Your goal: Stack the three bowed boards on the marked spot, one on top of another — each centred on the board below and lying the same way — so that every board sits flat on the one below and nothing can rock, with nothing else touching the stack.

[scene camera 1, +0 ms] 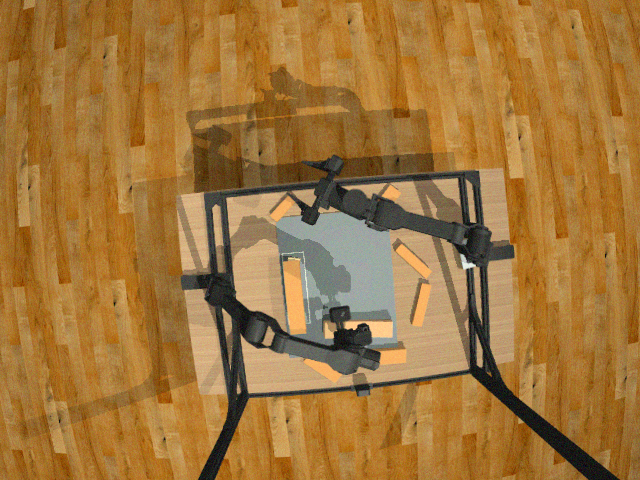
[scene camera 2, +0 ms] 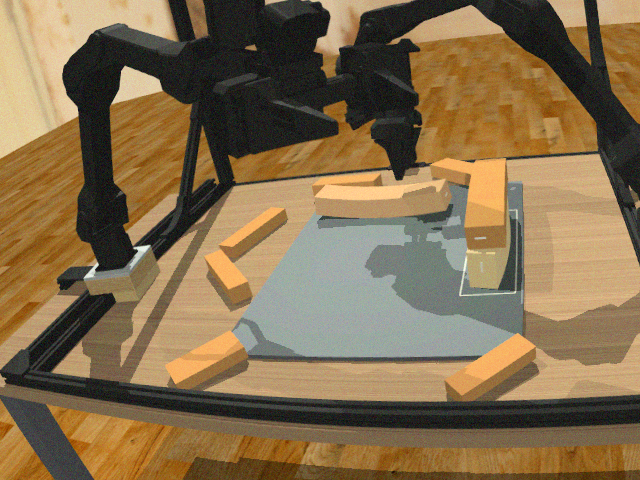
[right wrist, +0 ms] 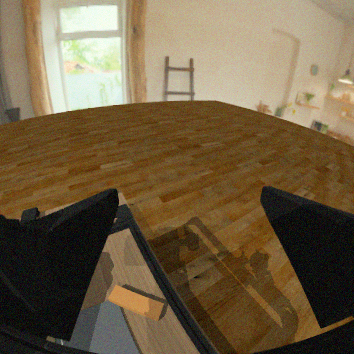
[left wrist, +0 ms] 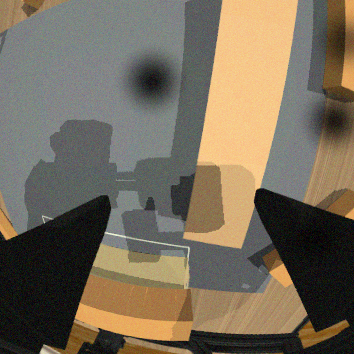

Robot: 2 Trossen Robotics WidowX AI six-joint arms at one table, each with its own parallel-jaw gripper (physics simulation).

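Frame: origin at the left arm's base, x ahead, y up, z right, level; centimetres.
Seen in the pictures: left gripper, between the fingertips: (scene camera 1: 342, 324) (scene camera 2: 402, 174) (left wrist: 182, 199); right gripper, between the fingertips: (scene camera 1: 294, 177) (scene camera 2: 380, 113) (right wrist: 190, 194); left arm's base, origin of its link: (scene camera 1: 221, 287); right arm's base, origin of its link: (scene camera 2: 116, 261).
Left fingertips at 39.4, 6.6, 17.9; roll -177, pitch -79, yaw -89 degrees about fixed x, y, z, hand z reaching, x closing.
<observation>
Pixels of each thing's top centre, then the offset from my left fingertips to it, as dx, dy, dz. Level surfaces: height alone.
- pale yellow bowed board, centre of its top: (scene camera 2: 488, 212) (left wrist: 93, 278) (scene camera 1: 296, 294) -13.6, -2.7, -12.0
- light orange bowed board, centre of its top: (left wrist: 245, 112) (scene camera 2: 380, 187) (scene camera 1: 358, 330) +5.0, -3.4, +4.0
- grey mat, height of its surface: dy -8.0
A pale yellow bowed board (scene camera 1: 293, 258) (scene camera 2: 484, 269) (left wrist: 145, 265) lies in the white outline on the grey mat. An orange bowed board (scene camera 1: 294, 297) (scene camera 2: 485, 206) (left wrist: 135, 300) lies on it, running the same way; at one end the pale board shows past it. A light orange bowed board (scene camera 1: 382, 328) (scene camera 2: 372, 200) (left wrist: 245, 110) lies apart on the mat, crosswise to them. My left gripper (scene camera 1: 353, 335) (left wrist: 182, 199) is open and empty, pointing down above that board's end near the stack. My right gripper (scene camera 1: 297, 178) (right wrist: 190, 194) is open and empty, raised over the table's upper edge in scene camera 1.
Small orange blocks lie around the grey mat (scene camera 1: 361, 268) (scene camera 2: 320, 310), among them one (scene camera 1: 391, 355) beside the light orange board, one (scene camera 1: 321, 369) (scene camera 2: 450, 171) near the stack, and one (scene camera 1: 282, 207) (scene camera 2: 491, 366) (right wrist: 137, 301) near a mat corner. A black frame (scene camera 2: 361, 408) borders the table.
</observation>
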